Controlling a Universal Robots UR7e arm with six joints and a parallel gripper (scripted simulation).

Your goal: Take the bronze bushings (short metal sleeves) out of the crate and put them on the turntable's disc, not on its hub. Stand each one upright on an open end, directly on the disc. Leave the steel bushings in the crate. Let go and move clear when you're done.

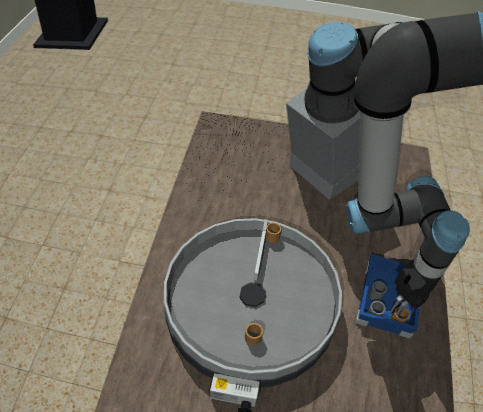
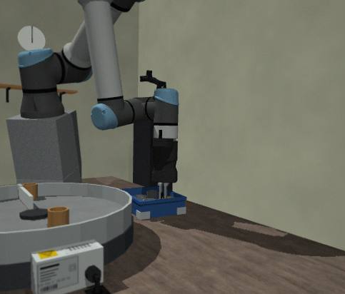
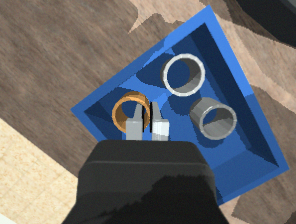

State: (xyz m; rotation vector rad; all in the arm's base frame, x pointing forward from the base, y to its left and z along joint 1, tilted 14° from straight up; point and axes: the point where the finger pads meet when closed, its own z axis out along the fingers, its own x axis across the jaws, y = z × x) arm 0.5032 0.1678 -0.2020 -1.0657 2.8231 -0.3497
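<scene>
Right now the blue crate is 50 mm behind my hand, 10 mm to the right of it and 20 mm below it. The rest, counted from my hand: grey turntable disc (370 mm to the right, 10 mm above).
</scene>
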